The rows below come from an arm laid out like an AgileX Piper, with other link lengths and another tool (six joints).
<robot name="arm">
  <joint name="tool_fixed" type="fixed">
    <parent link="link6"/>
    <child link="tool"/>
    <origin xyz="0.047 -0.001 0.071" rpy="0 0.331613 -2.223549"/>
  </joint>
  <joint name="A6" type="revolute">
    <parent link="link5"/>
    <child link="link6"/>
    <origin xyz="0 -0.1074 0" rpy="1.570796 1.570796 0"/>
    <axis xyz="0 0 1"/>
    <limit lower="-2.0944" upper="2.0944"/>
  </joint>
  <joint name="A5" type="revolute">
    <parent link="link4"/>
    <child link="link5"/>
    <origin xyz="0 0 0" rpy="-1.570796 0 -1.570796"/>
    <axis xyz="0 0 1"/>
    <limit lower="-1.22" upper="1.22"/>
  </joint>
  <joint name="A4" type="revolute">
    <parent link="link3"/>
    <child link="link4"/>
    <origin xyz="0.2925 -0.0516 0" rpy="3.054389 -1.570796 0"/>
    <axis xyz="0 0 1"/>
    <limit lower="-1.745" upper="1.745"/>
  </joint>
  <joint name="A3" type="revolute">
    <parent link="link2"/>
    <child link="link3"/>
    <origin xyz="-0.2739 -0.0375 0" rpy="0 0 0"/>
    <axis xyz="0 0 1"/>
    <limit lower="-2.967" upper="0"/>
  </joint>
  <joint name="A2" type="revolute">
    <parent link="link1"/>
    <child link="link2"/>
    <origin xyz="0 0 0" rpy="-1.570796 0 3.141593"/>
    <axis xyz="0 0 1"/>
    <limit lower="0" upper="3.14"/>
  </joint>
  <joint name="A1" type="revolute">
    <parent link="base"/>
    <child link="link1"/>
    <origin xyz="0 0 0.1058" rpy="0 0 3.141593"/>
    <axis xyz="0 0 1"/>
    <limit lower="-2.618" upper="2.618"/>
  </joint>
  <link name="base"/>
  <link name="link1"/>
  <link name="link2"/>
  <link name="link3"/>
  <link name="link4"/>
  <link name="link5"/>
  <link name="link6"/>
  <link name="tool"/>
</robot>
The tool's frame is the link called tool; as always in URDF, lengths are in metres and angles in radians.
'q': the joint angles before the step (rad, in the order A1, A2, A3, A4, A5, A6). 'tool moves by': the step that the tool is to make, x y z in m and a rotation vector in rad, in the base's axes. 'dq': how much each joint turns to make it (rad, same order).
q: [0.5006 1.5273 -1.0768 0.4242 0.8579 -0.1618]
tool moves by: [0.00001 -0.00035 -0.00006 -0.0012 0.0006 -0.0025]
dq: [0.0000 0.0000 -0.0001 -0.0023 0.0000 0.0037]
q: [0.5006 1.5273 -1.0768 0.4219 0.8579 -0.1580]
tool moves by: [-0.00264 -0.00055 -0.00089 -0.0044 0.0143 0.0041]
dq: [0.0000 -0.0001 0.0000 0.0000 0.0155 0.0021]
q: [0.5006 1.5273 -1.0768 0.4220 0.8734 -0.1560]
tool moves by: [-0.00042 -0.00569 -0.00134 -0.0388 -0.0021 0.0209]
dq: [0.0000 0.0000 -0.0001 -0.0402 0.0183 0.0001]
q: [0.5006 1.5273 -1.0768 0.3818 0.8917 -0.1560]
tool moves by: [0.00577 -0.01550 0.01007 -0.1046 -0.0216 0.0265]
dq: [0.0000 0.0000 -0.0408 -0.1288 0.0655 0.0393]
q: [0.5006 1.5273 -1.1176 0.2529 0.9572 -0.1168]
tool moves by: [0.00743 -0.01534 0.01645 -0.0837 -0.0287 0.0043]
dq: [-0.0062 -0.0057 -0.0480 -0.1055 0.0640 0.0344]
